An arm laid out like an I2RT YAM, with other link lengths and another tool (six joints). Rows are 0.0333 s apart.
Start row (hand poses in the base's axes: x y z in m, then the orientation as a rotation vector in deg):
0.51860, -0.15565, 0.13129, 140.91, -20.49, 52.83
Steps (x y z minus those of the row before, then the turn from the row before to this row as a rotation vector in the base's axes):
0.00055, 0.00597, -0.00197, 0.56, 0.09, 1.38
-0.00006, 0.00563, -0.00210, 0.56, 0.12, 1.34
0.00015, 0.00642, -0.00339, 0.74, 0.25, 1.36
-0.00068, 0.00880, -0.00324, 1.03, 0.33, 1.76
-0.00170, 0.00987, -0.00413, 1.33, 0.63, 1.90
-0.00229, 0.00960, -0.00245, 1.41, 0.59, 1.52
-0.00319, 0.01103, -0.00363, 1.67, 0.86, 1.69
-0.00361, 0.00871, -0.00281, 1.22, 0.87, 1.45
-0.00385, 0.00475, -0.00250, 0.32, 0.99, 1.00
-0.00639, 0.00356, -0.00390, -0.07, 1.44, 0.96
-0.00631, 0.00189, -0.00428, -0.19, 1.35, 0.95
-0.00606, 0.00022, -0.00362, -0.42, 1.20, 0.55
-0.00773, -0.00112, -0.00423, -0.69, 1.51, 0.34
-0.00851, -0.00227, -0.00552, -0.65, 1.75, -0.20
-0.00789, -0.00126, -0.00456, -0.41, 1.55, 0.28
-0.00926, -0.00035, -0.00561, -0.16, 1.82, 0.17
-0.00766, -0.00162, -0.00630, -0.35, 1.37, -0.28
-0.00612, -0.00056, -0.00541, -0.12, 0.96, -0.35
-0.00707, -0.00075, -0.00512, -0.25, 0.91, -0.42
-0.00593, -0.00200, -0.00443, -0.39, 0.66, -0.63
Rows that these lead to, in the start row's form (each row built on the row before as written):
0.51915, -0.14968, 0.12932, 141.99, -19.10, 53.31
0.51909, -0.14405, 0.12722, 143.06, -17.74, 53.73
0.51924, -0.13763, 0.12383, 144.34, -16.39, 54.00
0.51856, -0.12883, 0.12059, 146.05, -14.66, 54.34
0.51686, -0.11896, 0.11646, 148.19, -12.80, 54.35
0.51457, -0.10936, 0.11401, 150.24, -11.44, 54.28
0.51138, -0.09833, 0.11038, 152.69, -9.90, 53.92
0.50777, -0.08962, 0.10757, 154.64, -8.41, 53.37
0.50392, -0.08487, 0.10507, 155.67, -7.03, 52.36
0.49753, -0.08131, 0.10117, 156.49, -5.41, 50.64
0.49122, -0.07942, 0.09689, 157.13, -3.77, 49.00
0.48516, -0.07920, 0.09327, 157.37, -2.60, 47.41
0.47743, -0.08032, 0.08904, 157.40, -1.55, 45.28
0.46892, -0.08259, 0.08352, 157.40, -1.21, 42.69
0.46103, -0.08385, 0.07896, 157.62, -0.34, 40.56
0.45177, -0.08420, 0.07335, 158.12, 0.34, 38.07
0.44411, -0.08582, 0.06705, 158.18, 0.37, 36.05
0.43799, -0.08638, 0.06164, 158.30, 0.14, 34.61
0.43092, -0.08713, 0.05652, 158.26, -0.16, 33.20
0.42499, -0.08913, 0.05209, 157.97, -0.77, 32.07

